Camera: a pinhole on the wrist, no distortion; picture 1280 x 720 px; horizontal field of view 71.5 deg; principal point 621.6 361.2 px. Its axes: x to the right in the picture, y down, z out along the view. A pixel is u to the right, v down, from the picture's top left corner.
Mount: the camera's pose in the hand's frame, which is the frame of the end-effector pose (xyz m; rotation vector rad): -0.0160 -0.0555 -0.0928 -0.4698 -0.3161 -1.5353
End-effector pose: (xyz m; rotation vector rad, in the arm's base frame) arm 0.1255 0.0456 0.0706 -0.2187 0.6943 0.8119
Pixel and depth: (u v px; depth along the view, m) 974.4 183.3 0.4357
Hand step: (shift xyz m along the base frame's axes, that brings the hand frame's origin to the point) 0.1523 0.1323 0.3253
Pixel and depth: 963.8 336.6 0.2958
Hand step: 0.1196 0.0902 0.1627
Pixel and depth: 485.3 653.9 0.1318
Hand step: 0.0053 0.0434 -0.0170
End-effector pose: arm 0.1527 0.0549 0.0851 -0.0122 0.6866 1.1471
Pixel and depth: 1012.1 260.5 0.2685
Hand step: 0.1195 0.0418 0.1597
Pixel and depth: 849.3 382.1 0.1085
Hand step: 0.0302 -0.0091 0.0040
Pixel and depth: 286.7 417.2 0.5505
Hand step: -0.1707 0.3228 0.3222
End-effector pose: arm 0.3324 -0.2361 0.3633 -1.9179 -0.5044 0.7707
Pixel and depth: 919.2 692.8 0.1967
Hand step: -0.0180 0.1237 -0.0382
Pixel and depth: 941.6 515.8 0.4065
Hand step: -0.1593 0.2631 -0.1436
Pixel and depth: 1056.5 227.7 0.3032
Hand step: -0.1948 0.1553 -0.0373
